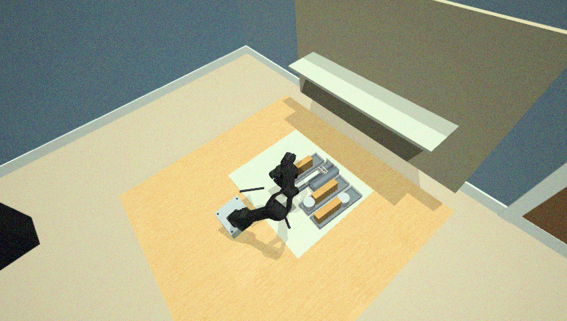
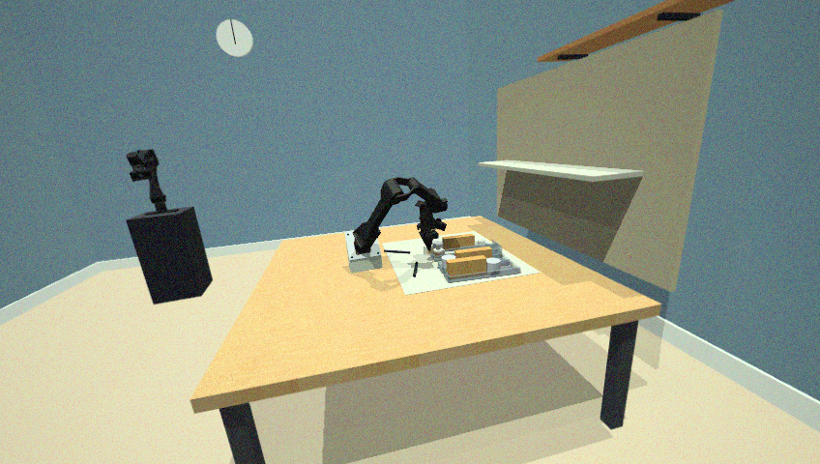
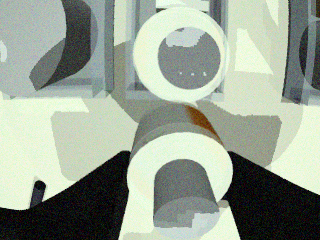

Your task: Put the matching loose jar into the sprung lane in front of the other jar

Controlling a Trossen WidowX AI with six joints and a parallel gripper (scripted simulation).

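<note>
My gripper tip is now 19 cm short of the grey railed lane, 5 cm to the left of it and 4 cm above it. Round my gripper tip: white pusher (15 cm ahead, 5 cm to the right, 1 cm below); then wall shelf (56 cm ahead, 2 cm to the right, 31 cm above).
</note>
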